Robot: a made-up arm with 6 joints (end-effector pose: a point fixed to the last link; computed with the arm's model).
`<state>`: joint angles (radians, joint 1 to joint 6).
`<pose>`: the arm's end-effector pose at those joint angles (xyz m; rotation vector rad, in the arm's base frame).
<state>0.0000 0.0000 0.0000 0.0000 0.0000 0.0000</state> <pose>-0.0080 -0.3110 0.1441 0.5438 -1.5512 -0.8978</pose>
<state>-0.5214 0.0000 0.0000 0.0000 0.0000 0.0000</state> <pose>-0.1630 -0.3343 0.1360 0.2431 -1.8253 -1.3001</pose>
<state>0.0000 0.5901 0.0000 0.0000 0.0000 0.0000</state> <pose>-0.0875 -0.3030 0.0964 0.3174 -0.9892 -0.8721</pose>
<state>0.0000 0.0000 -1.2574 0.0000 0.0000 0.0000</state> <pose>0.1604 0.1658 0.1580 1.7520 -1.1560 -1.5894</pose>
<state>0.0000 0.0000 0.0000 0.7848 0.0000 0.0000</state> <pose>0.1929 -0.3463 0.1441 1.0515 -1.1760 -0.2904</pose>
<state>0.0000 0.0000 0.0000 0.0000 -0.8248 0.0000</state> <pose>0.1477 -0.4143 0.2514 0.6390 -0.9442 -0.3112</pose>
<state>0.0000 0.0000 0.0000 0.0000 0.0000 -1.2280</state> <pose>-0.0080 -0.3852 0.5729 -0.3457 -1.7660 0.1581</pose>
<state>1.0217 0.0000 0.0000 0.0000 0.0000 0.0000</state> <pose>0.1757 -0.0805 0.1025 0.9646 -0.8989 -0.1214</pose>
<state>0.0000 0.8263 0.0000 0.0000 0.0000 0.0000</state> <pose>-0.1249 -0.3024 0.0914 0.2286 -0.7654 -0.8482</pose>
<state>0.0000 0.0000 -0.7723 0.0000 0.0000 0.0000</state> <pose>0.1075 -0.0162 0.0757 1.2831 -1.3757 -1.3435</pose>
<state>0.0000 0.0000 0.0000 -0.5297 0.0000 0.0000</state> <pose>-0.1021 -0.2080 0.1441 0.1252 -1.7271 -1.2928</pose>
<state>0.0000 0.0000 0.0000 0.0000 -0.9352 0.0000</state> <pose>0.1756 -0.4175 0.2610 0.6452 -0.8603 -0.2354</pose>
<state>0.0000 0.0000 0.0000 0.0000 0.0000 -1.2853</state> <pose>-0.0080 -0.3754 0.5921 -0.3871 -1.7640 0.2091</pose>
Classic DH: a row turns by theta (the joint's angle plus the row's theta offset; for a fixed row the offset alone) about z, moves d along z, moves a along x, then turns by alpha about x. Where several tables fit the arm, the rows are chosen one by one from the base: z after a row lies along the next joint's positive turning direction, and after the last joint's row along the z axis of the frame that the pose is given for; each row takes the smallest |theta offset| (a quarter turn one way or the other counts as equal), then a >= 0, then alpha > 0; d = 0 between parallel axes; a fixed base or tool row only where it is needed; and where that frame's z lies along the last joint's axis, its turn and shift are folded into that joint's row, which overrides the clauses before.
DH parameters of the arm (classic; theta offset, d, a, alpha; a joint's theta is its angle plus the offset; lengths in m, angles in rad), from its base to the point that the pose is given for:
base (fixed): 0.3434 0.0528 -0.1303 -0.2617
joint 1: -0.3624 0.2685 0.0156 -1.1429
joint 2: 1.4548 0.0096 -0.1579 -1.2542
joint 3: -1.3308 -0.3136 0.0169 1.7092
joint 4: -0.8209 -0.1862 0.0475 2.5405
joint 5: -1.2295 -0.088 -0.0266 -1.3452
joint 6: -1.0062 -1.2596 0.2663 -2.9013
tool (fixed): 2.2294 -1.125 0 0

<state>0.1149 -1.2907 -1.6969 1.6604 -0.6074 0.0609</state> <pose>-0.2858 0.0497 0.9945 -0.9745 1.1958 -2.0455</pose>
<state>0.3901 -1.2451 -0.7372 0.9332 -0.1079 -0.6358</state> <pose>0.1752 -0.2088 0.7687 -1.6173 2.2890 -0.8827</pose>
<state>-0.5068 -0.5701 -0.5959 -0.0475 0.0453 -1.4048</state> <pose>-0.3507 -0.3274 0.4415 -0.7246 -2.5480 -0.6589</pose>
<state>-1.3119 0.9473 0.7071 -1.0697 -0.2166 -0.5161</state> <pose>-0.3764 -0.1566 0.4513 -1.4545 -0.4380 -1.1124</pose>
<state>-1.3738 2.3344 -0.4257 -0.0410 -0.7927 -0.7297</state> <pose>-0.3382 0.0713 -0.2476 1.2393 0.0768 -1.3061</pose>
